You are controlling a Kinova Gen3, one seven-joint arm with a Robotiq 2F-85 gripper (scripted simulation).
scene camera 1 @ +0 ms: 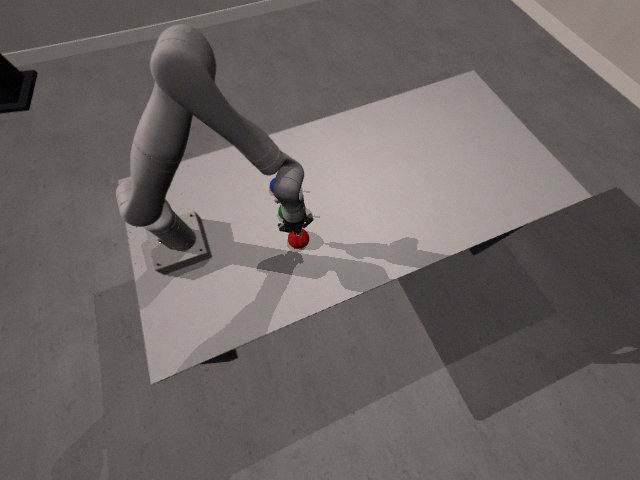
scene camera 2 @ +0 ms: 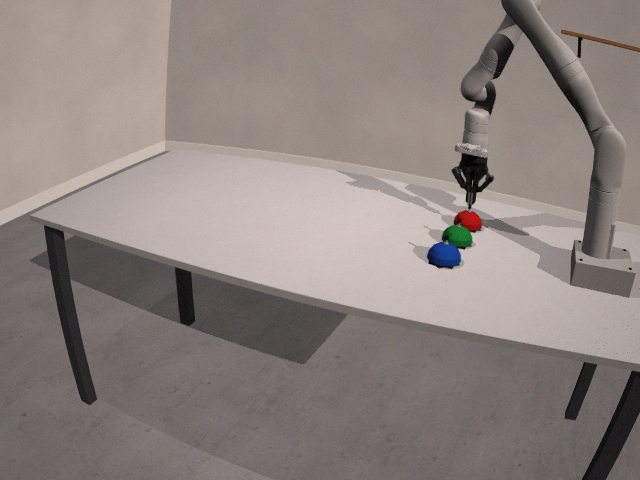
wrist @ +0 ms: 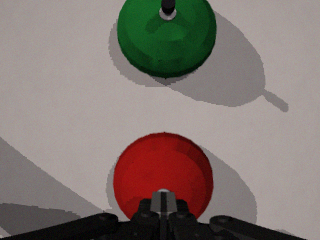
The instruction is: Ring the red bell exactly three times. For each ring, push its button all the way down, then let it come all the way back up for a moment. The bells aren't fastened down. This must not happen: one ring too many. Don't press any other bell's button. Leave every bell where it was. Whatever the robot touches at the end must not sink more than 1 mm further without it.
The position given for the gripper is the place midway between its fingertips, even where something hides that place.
Observation:
In view: the gripper [scene camera 2: 470, 204], a blue bell [scene camera 2: 447, 255] and a red bell [wrist: 163, 161].
The gripper shows as well in the wrist view [wrist: 163, 206]. The wrist view does not show the blue bell: it is out of frame.

